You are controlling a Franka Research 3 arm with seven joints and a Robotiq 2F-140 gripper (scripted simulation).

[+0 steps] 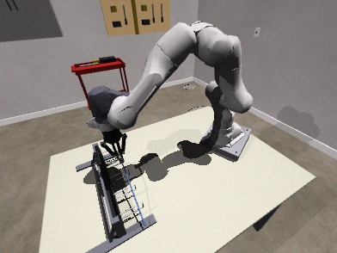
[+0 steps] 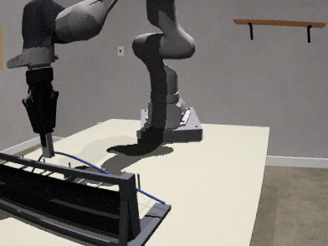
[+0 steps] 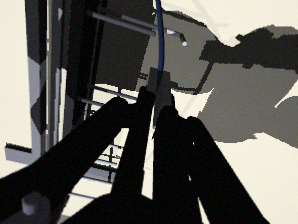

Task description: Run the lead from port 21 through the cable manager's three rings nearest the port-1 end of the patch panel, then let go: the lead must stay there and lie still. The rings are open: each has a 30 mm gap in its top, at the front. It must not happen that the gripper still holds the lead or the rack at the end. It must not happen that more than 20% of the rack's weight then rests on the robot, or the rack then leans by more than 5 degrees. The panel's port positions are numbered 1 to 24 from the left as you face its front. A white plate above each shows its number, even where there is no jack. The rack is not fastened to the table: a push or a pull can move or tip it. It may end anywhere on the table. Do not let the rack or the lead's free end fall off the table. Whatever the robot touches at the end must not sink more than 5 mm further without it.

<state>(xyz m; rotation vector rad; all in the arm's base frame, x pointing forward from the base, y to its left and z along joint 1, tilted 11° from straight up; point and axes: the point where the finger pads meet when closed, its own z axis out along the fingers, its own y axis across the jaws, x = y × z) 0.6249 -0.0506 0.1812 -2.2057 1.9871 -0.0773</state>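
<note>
Right now my hand is 9 cm short of the dark rack, 8 cm above it and 7 cm to the right of it.
</note>
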